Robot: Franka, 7 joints.
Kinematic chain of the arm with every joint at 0, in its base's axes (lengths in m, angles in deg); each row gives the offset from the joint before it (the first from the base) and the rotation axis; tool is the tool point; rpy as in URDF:
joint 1: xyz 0 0 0.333 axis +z
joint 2: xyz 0 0 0 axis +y
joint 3: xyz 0 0 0.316 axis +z
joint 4: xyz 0.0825 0 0 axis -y
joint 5: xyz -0.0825 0 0.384 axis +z
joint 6: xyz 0 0 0 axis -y
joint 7: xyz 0.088 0 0 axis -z
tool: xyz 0 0 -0.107 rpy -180 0 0
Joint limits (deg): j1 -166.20..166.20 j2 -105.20..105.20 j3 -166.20..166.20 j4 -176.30..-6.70 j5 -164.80..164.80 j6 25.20..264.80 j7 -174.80..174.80
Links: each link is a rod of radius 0.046 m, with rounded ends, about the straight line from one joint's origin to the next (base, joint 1, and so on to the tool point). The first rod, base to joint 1, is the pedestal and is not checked.
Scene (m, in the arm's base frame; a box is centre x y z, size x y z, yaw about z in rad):
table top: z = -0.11
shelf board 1: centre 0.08 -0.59 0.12 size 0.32 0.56 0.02 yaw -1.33
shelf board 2: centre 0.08 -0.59 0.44 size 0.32 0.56 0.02 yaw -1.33
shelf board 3: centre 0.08 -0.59 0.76 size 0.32 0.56 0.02 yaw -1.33
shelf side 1: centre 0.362 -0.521 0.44 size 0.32 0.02 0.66 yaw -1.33
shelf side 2: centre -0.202 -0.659 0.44 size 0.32 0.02 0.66 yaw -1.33
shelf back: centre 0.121 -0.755 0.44 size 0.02 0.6 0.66 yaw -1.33
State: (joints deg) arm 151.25 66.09 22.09 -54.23 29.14 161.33 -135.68
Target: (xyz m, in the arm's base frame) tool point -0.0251 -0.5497 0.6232
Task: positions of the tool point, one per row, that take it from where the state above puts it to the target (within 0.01 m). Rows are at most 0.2 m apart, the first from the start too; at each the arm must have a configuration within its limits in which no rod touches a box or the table.
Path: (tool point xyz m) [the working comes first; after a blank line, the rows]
Joints at the target: 166.20 32.37 113.72 -111.66 30.19 134.29 -135.68
Straight joint move there: touches shelf side 2.

1: -0.7893 0.1349 0.1935
2: -0.7664 -0.0214 0.1878
3: -0.7120 -0.1693 0.2357
4: -0.6250 -0.2861 0.3237
5: -0.5090 -0.3566 0.4296
6: -0.3721 -0.3758 0.5286
7: -0.2270 -0.3494 0.5981
8: -0.0886 -0.2908 0.6232
9: -0.0823 -0.3933 0.6164
10: -0.0615 -0.4818 0.6108
11: -0.0251 -0.5497 0.6232

